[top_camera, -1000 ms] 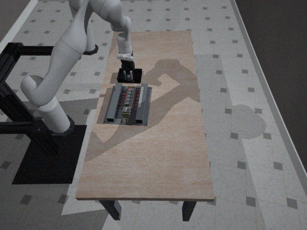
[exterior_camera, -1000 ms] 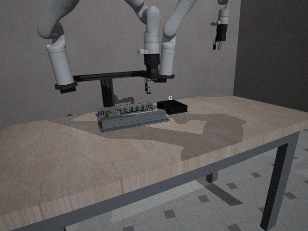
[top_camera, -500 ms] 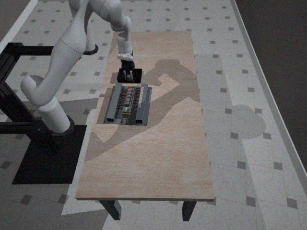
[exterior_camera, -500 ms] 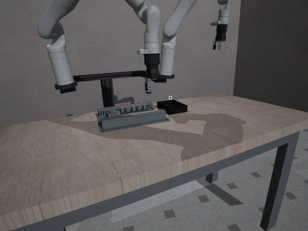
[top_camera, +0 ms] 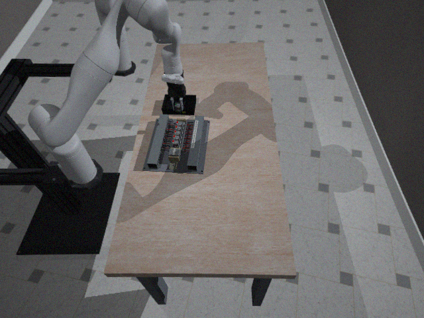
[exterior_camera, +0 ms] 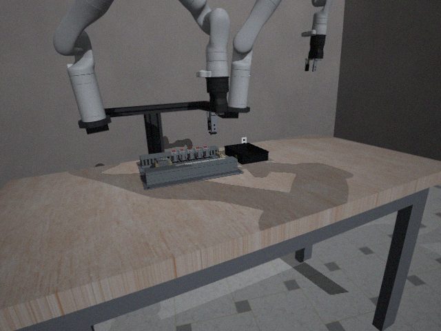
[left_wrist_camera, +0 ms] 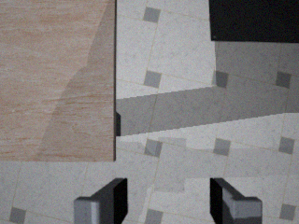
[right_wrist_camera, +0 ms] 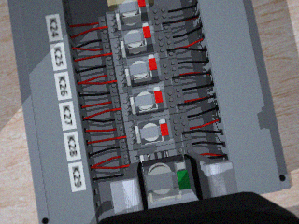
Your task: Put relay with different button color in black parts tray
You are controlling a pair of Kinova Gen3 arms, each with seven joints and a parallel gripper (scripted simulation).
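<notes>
My right gripper is now 15 cm to the right of the black parts tray, 13 cm above it and 2 cm past it. Round my right hand: green-button relay 1 cm below; grey relay panel 12 cm below, 10 cm to the right, 1 cm behind.
</notes>
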